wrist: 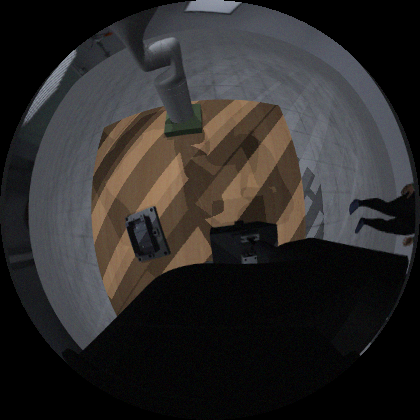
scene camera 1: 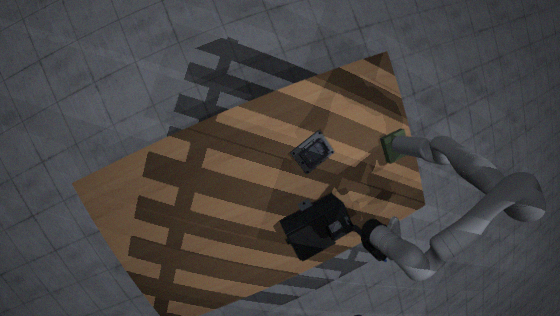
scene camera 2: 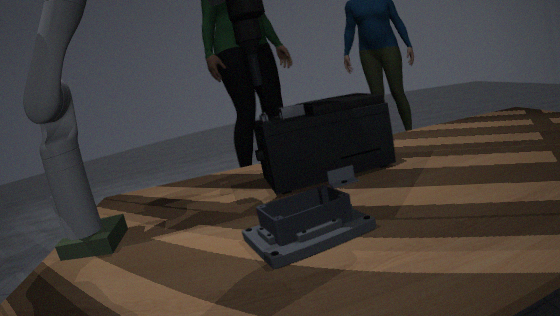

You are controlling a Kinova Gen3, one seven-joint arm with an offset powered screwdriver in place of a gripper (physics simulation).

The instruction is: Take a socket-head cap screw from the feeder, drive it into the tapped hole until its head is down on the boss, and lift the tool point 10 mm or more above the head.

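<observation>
My screwdriver [scene camera 1: 354,227] [scene camera 2: 258,85] [wrist: 253,242] points down, its tip a little above the pick-up end of the black feeder [scene camera 1: 317,240] [scene camera 2: 325,145] [wrist: 225,244]. A gap shows between the tip and the feeder top in scene camera 2. Whether a screw sits on the bit is too dark and small to tell. A small pale part [scene camera 2: 264,118] stands at the feeder's left top end. The grey housing on its base plate [scene camera 1: 299,162] [scene camera 2: 300,253] [wrist: 162,241] lies apart from the feeder. Which hole is the tapped one cannot be told.
A green block [scene camera 1: 386,149] [scene camera 2: 118,236] [wrist: 184,129] bears the foot of a grey arm at the table edge. A small grey angle bracket [scene camera 1: 304,204] [scene camera 2: 341,175] is beside the feeder. Two people stand beyond the table. Striped shadows cross the wooden table [scene camera 1: 110,185] [scene camera 2: 450,255].
</observation>
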